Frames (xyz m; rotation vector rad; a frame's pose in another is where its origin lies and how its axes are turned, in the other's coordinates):
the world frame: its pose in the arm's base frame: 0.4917 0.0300 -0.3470 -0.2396 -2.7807 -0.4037
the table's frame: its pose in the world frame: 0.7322 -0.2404 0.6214 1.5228 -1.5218 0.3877
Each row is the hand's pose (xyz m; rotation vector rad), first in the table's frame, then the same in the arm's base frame.
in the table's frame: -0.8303 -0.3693 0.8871 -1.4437 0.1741 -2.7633
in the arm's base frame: 0.0274 -0.5333 0.2934 1.7548 -1.1523 0.2691
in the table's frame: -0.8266 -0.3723 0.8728 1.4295 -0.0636 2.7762
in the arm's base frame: 0.0182 -0.5219 0.2900 1.8248 -1.0848 0.2693
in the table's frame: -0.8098 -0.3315 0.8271 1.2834 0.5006 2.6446
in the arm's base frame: 0.0256 -0.4778 0.2448 2.1776 -0.7526 0.2948
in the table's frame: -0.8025 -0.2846 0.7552 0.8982 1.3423 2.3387
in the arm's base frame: 0.0339 -0.4053 0.1991 2.6529 -0.0939 0.4645
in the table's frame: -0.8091 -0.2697 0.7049 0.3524 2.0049 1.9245
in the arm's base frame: 0.0318 -0.3538 0.1870 2.8918 0.6988 0.7802
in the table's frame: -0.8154 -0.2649 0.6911 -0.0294 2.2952 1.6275
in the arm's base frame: 0.0341 -0.3381 0.1867 -2.6217 -1.1116 -0.9317
